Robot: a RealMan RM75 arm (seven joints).
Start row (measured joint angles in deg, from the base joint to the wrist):
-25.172 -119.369 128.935 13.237 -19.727 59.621 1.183
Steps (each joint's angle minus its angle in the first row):
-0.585 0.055 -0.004 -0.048 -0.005 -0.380 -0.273
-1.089 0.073 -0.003 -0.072 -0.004 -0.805 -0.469
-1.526 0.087 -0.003 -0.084 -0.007 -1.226 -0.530
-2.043 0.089 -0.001 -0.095 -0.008 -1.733 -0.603
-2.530 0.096 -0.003 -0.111 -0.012 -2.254 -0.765
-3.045 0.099 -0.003 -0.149 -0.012 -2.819 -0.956
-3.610 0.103 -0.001 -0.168 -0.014 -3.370 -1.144
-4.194 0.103 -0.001 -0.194 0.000 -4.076 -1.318
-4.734 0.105 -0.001 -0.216 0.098 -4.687 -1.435
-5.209 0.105 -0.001 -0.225 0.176 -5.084 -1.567
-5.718 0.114 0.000 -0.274 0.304 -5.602 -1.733
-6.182 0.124 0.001 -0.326 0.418 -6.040 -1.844
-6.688 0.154 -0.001 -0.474 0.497 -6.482 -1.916
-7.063 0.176 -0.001 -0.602 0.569 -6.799 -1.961
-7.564 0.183 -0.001 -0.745 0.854 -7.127 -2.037
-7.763 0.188 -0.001 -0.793 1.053 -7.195 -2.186
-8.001 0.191 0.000 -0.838 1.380 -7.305 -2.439
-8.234 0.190 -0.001 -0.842 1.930 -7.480 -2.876
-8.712 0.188 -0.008 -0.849 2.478 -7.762 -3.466
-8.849 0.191 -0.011 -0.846 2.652 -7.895 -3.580
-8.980 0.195 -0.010 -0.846 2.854 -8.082 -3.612
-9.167 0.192 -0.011 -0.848 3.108 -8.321 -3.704
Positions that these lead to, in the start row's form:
-25.757 -119.314 128.931 13.189 -19.732 59.241 0.910
-26.261 -119.296 128.932 13.165 -19.731 58.816 0.714
-26.698 -119.282 128.932 13.153 -19.734 58.395 0.653
-27.215 -119.280 128.934 13.142 -19.735 57.888 0.580
-27.702 -119.273 128.932 13.126 -19.739 57.367 0.418
-28.217 -119.270 128.932 13.088 -19.739 56.802 0.227
-28.782 -119.266 128.934 13.069 -19.741 56.251 0.039
-29.366 -119.266 128.934 13.043 -19.727 55.545 -0.135
-29.906 -119.264 128.934 13.021 -19.629 54.934 -0.252
-30.381 -119.264 128.934 13.012 -19.551 54.537 -0.384
-30.890 -119.255 128.935 12.963 -19.423 54.019 -0.550
-31.354 -119.245 128.936 12.911 -19.309 53.581 -0.661
-31.860 -119.215 128.934 12.763 -19.230 53.139 -0.733
-32.235 -119.193 128.934 12.635 -19.158 52.822 -0.778
-32.736 -119.186 128.934 12.492 -18.873 52.494 -0.854
-32.935 -119.181 128.934 12.444 -18.674 52.426 -1.003
-33.173 -119.178 128.935 12.399 -18.347 52.316 -1.256
-33.406 -119.179 128.934 12.395 -17.797 52.141 -1.693
-33.884 -119.181 128.927 12.388 -17.249 51.859 -2.283
-34.021 -119.178 128.924 12.391 -17.075 51.726 -2.397
-34.152 -119.174 128.925 12.391 -16.873 51.539 -2.429
-34.339 -119.177 128.924 12.389 -16.619 51.300 -2.521

